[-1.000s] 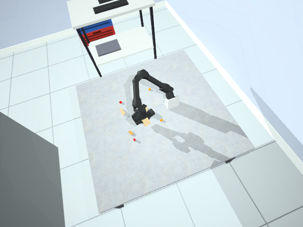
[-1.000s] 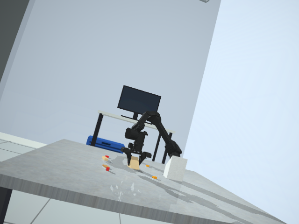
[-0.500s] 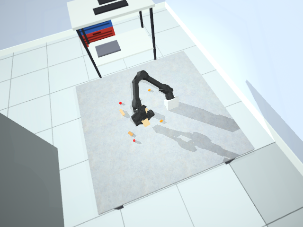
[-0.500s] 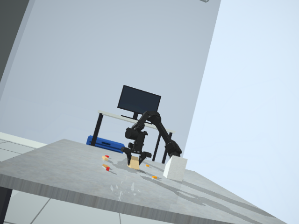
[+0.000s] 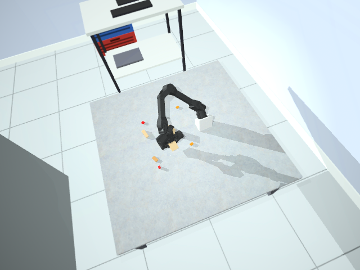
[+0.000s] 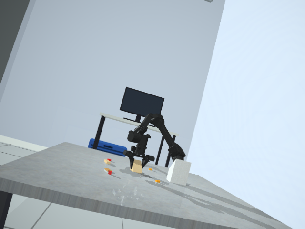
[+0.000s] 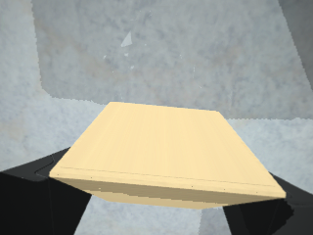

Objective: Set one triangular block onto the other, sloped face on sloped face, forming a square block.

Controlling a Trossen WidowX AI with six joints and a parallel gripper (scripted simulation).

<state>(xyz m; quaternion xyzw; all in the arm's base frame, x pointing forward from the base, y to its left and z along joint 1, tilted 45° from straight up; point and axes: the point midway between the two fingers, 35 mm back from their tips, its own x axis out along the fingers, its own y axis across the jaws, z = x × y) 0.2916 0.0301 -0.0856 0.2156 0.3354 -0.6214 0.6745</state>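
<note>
Now: the tan wooden triangular block 10 mm to the right of my gripper tip and 10 mm above it.
</note>
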